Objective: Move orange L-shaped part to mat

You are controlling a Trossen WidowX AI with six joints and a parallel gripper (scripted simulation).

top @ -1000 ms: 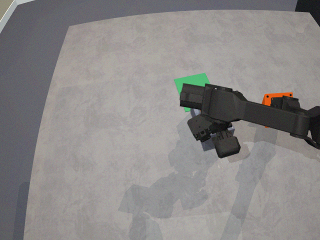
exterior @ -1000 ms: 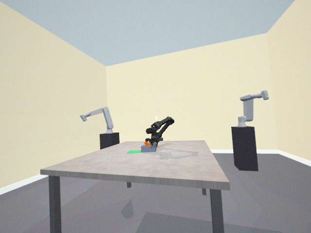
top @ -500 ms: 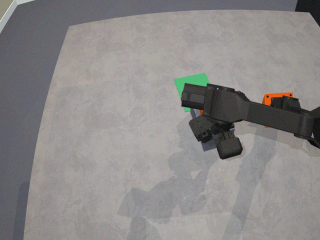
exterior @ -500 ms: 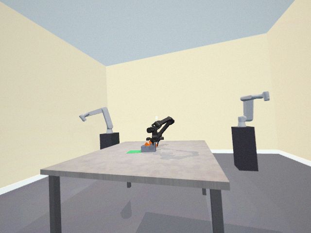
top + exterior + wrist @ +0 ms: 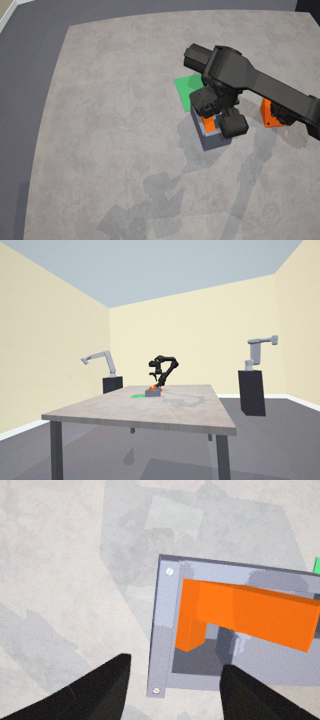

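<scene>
Now: gripper tip 10 cm above the orange L-shaped part and 4 cm to the left of it. The rest, counted from my gripper tip: green mat: 22 cm to the right, 16 cm below, 4 cm ahead.
</scene>
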